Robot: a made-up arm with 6 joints. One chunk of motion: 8 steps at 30 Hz.
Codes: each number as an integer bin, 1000 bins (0 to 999) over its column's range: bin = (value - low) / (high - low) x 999, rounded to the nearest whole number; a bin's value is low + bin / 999 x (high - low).
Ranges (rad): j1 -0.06..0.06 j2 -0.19..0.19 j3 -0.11..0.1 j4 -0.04..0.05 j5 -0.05..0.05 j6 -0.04..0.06
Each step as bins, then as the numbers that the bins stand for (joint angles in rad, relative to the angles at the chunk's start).
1 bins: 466 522 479 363 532 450
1 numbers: -0.0040 0.0086 -0.0093 -0.0073 0.0033 0.0050
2 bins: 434 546 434 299 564 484
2 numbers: -0.0079 0.0177 -0.0188 -0.0131 0.0065 0.0084
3 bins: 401 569 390 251 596 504
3 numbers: -0.0118 0.0264 -0.0280 -0.0174 0.0097 0.0105
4 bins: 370 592 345 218 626 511
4 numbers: -0.0156 0.0352 -0.0375 -0.0204 0.0127 0.0112
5 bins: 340 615 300 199 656 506
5 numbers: -0.0192 0.0439 -0.0469 -0.0221 0.0157 0.0107
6 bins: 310 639 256 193 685 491
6 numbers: -0.0228 0.0531 -0.0562 -0.0226 0.0186 0.0091
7 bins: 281 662 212 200 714 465
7 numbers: -0.0262 0.0618 -0.0654 -0.0220 0.0215 0.0065
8 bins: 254 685 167 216 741 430
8 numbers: -0.0295 0.0706 -0.0749 -0.0205 0.0242 0.0030
